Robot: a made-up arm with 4 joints.
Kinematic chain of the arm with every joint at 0, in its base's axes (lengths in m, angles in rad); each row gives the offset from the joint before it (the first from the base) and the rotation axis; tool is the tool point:
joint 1: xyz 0 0 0.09 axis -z
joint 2: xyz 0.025 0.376 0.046 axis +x
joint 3: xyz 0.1 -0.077 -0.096 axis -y
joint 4: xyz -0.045 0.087 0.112 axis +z
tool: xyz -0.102 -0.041 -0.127
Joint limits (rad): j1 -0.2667..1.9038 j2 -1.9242..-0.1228 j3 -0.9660..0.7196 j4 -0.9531..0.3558
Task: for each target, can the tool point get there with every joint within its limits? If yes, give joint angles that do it. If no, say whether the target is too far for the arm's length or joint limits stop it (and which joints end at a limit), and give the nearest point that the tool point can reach.
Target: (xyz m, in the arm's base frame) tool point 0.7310 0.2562 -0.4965
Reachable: no: too far | nearest point 0.3981 0.1395 -0.0689 | short by 0.554 m
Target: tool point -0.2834 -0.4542 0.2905
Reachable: no: joint limits stop it (at a limit: joint 1, joint 3, joint 4) | nearest point 0.1610 -0.0979 0.1958 | short by 0.577 m
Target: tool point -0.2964 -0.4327 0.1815
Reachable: no: joint limits stop it (at a limit: joint 1, joint 3, joint 4) | nearest point 0.1531 -0.0951 0.1537 | short by 0.563 m
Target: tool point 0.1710 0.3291 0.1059
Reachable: yes | joints 0.4948 -1.2613 -0.6567 -0.5384
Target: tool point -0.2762 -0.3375 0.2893
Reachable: no: joint limits stop it (at a limit: joint 1, joint 3, joint 4) | nearest point 0.1599 -0.0975 0.1922 | short by 0.507 m
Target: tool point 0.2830 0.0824 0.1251
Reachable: yes | joints 1.3889 -1.4600 -0.1774 -0.3062
